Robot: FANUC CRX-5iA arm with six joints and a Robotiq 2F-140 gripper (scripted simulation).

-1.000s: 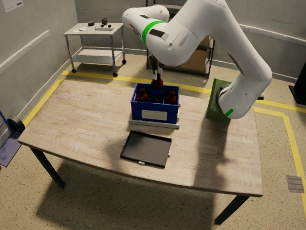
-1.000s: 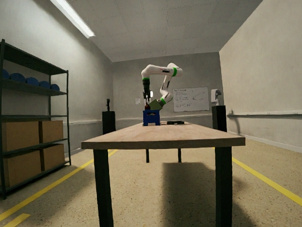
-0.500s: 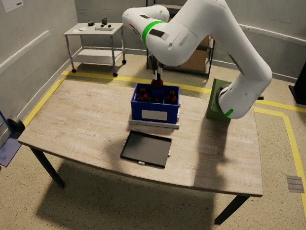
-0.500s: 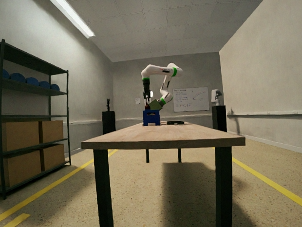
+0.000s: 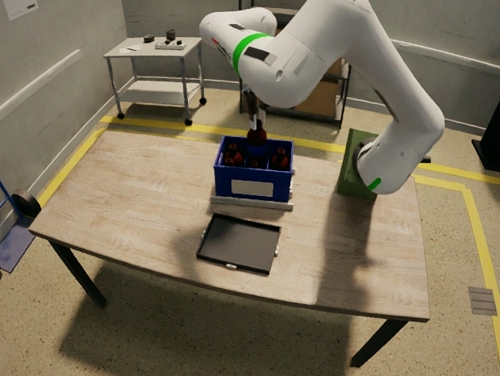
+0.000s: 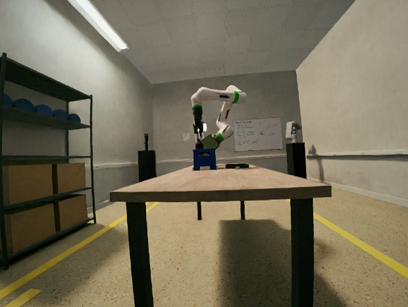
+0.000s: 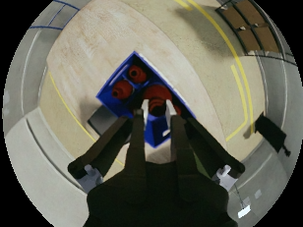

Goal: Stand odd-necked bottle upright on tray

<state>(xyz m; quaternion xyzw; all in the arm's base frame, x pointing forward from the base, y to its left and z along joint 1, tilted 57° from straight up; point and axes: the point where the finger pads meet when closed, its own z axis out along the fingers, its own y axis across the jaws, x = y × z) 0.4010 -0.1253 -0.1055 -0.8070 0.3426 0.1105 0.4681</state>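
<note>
The bottle is 9 cm below my hand. From my hand the other things lie so: dark tray (33 cm to the left, 28 cm below); blue crate (4 cm to the left, 21 cm below).
</note>
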